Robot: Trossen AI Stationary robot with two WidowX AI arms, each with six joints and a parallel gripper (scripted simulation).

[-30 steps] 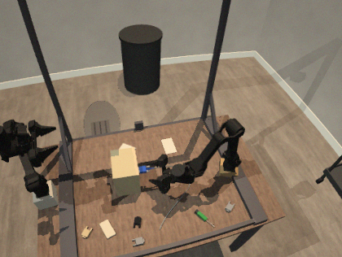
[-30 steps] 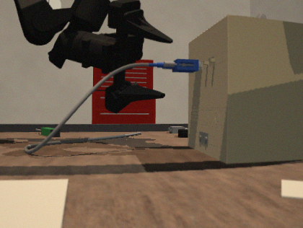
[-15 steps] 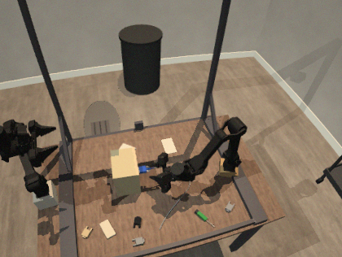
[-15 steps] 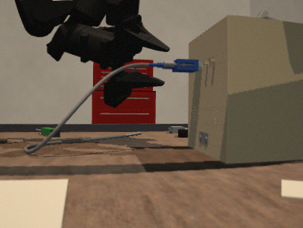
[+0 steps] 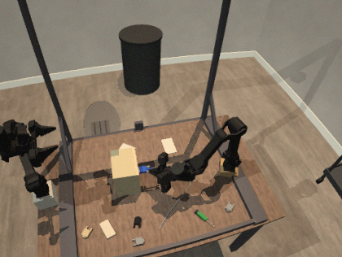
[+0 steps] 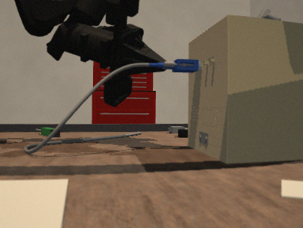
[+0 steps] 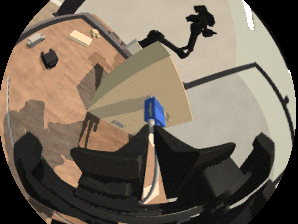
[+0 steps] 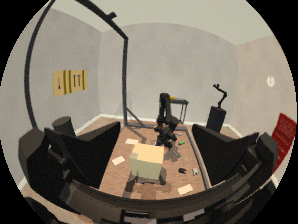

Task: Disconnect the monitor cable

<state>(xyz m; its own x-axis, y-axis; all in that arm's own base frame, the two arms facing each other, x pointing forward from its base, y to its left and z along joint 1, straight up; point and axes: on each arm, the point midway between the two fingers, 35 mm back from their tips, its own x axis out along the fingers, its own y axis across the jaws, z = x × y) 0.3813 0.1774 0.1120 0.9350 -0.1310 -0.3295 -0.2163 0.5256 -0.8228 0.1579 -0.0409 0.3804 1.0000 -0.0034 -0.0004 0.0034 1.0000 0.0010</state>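
My left hand is 30 mm past the blue plug, 50 mm to the left of it and 10 mm above it. Round my left hand: back panel (50 mm behind, 80 mm to the right, 50 mm below); beige box (60 mm behind, 140 mm to the right, 50 mm below).
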